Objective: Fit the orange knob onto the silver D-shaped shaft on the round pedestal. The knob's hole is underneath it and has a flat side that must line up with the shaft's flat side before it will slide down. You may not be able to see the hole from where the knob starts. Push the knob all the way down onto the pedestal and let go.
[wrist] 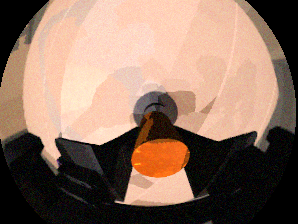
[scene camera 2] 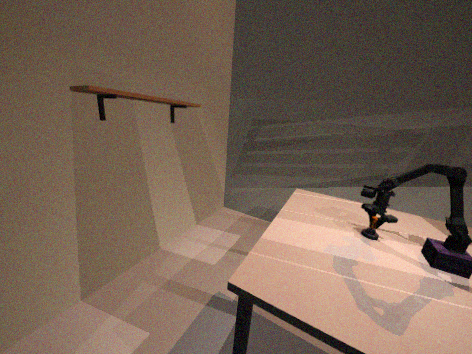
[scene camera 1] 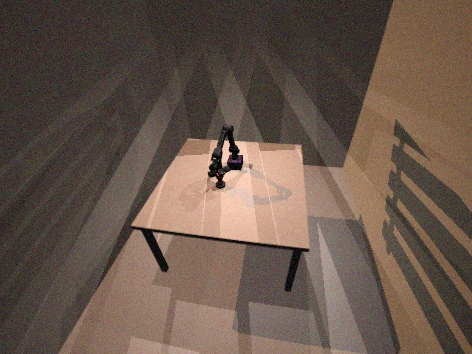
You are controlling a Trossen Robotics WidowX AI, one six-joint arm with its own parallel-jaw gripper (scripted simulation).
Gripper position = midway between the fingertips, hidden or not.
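I can see my gripper point(wrist: 155, 129). There is an orange knob point(wrist: 159, 151) in view as well, and I also see a round dark pedestal point(wrist: 156, 101).
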